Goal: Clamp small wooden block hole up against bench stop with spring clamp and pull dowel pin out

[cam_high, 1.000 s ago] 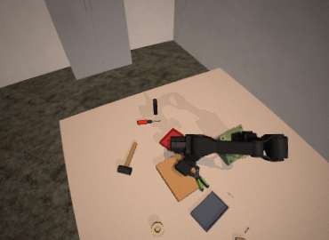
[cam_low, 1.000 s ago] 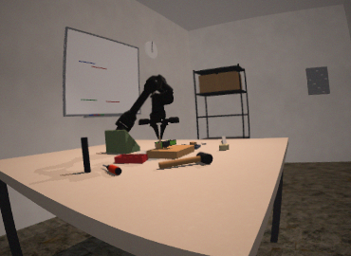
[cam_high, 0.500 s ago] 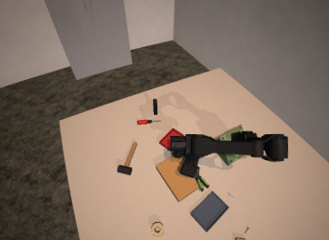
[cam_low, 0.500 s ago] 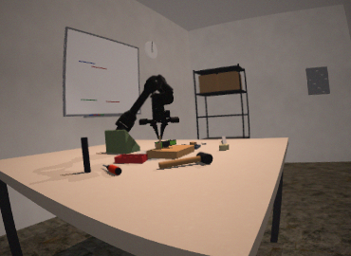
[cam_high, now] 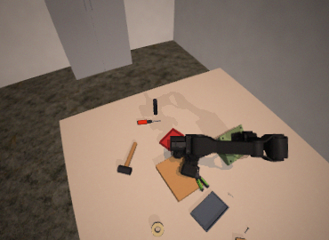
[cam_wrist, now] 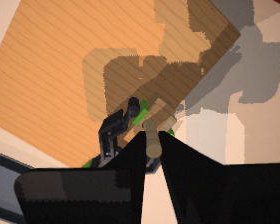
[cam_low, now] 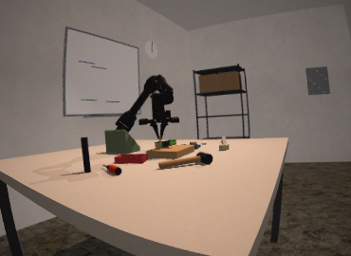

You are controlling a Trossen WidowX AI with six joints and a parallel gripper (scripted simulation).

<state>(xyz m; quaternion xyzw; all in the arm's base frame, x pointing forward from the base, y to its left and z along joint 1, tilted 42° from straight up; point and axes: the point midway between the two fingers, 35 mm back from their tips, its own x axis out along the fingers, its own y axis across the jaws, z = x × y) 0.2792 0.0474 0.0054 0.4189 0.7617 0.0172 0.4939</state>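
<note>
My gripper is now 4 cm above the dowel pin. From my hand the other things lie so: red tray (2 cm ahead, 20 cm to the right, 10 cm below); wooden board (6 cm ahead, 1 cm to the left, 9 cm below); wooden block (7 cm below).
</note>
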